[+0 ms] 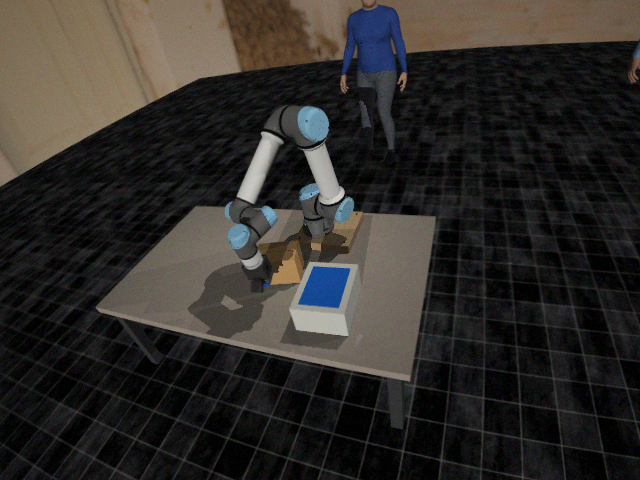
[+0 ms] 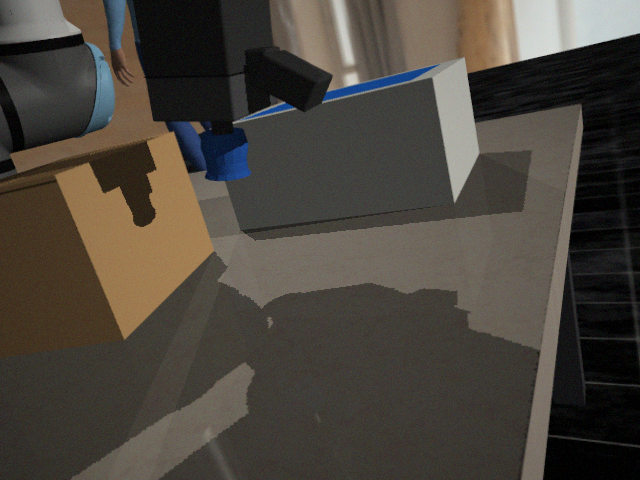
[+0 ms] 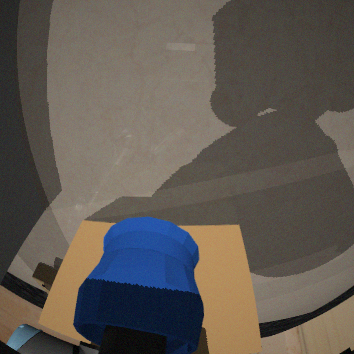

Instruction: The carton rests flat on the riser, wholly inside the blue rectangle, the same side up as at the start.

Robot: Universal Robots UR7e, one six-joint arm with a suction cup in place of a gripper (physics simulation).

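Where they show: hand, its tool point: (image 1: 266, 283) (image 2: 228, 174) (image 3: 149, 256); arm's base, origin of its link: (image 1: 318, 228).
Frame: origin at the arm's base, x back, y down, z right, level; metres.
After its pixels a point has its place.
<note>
The tan carton (image 1: 287, 266) {x -0.333, y -0.055, z 0.075 m} (image 2: 129, 248) {x -0.339, y -0.015, z 0.173 m} (image 3: 225, 267) {x -0.341, y -0.009, z 0.197 m} stands on the table (image 1: 392, 289) {x -0.384, y 0.042, z -0.345 m} (image 2: 361, 258) {x -0.510, y 0.042, z 0.119 m} (image 3: 123, 105) {x -0.459, y 0.042, z 0.109 m}, left of the white riser (image 1: 320, 320) {x -0.597, y -0.031, z -0.096 m} (image 2: 335, 160) {x -0.473, y -0.019, z -0.004 m}. The riser's top carries the blue rectangle (image 1: 324, 287) {x -0.482, y -0.078, z -0.104 m} (image 2: 371, 87) {x -0.516, y -0.078, z -0.054 m}, and nothing lies on it. My blue suction cup (image 1: 264, 285) (image 2: 226, 160) (image 3: 151, 239) hangs just above the table beside the carton's front corner. It holds nothing and I see no contact with the carton. The tool's shadow falls on the carton's side.
A tan block (image 1: 351, 227) {x -0.008, y 0.001, z -0.162 m} lies behind the arm's base at the back of the table. A person in a blue top (image 1: 374, 51) walks on the dark floor beyond the table. The table edge runs close by the riser's front.
</note>
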